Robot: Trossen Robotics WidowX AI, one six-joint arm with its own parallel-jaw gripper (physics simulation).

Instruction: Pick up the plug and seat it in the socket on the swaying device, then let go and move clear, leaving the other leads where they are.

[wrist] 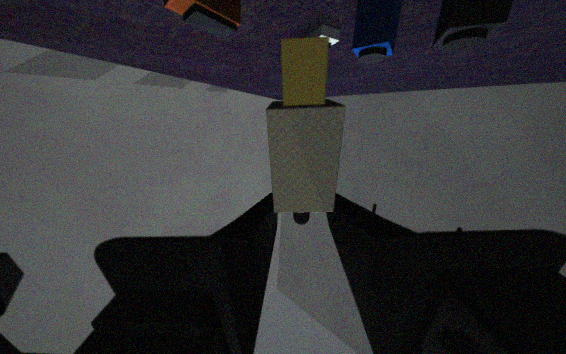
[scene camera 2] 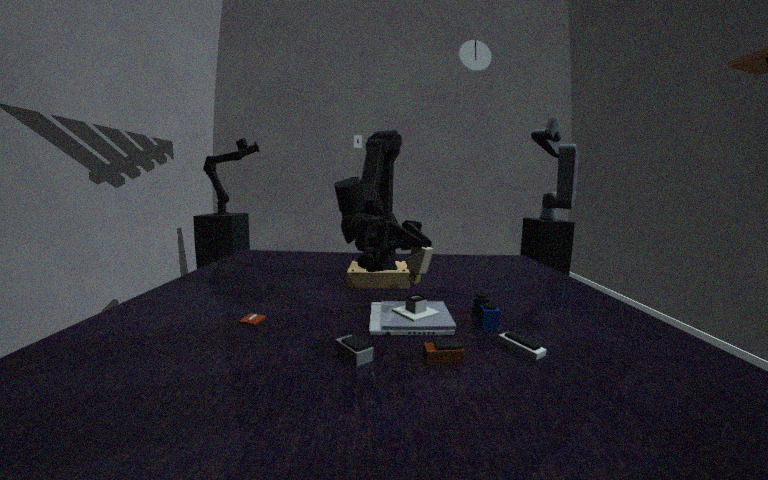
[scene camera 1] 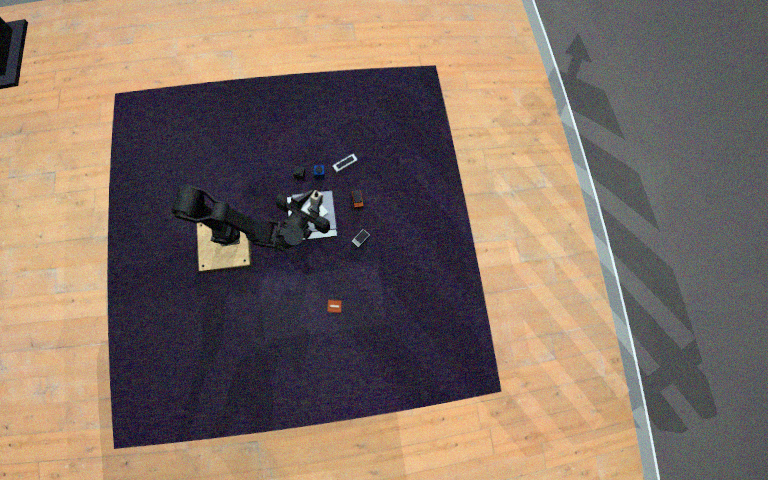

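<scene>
The plug [scene camera 1: 316,198] [scene camera 2: 421,261] [wrist: 305,155] has a beige body and a yellow tip, which points down and is slightly tilted in the second scene view. My gripper [scene camera 1: 317,208] [scene camera 2: 417,246] [wrist: 301,198] is shut on the plug's rear part and holds it up in the air, apart from the device. The device is a grey slab [scene camera 1: 331,223] [scene camera 2: 441,324] over a whitish base [scene camera 2: 375,319]. A white pad on it carries the dark-topped socket block [scene camera 2: 415,305]. The plug appears above the socket in the second scene view. The arm hides part of the device in the first scene view; the socket does not show clearly there.
A grey block [scene camera 1: 360,238] [scene camera 2: 355,350], an orange block [scene camera 1: 357,199] [scene camera 2: 444,353], a white bar [scene camera 1: 344,163] [scene camera 2: 523,346], a blue block [scene camera 1: 318,170] [scene camera 2: 489,318] and a black block [scene camera 1: 299,173] stand around the device. A flat orange piece [scene camera 1: 334,306] [scene camera 2: 252,319] lies farther off.
</scene>
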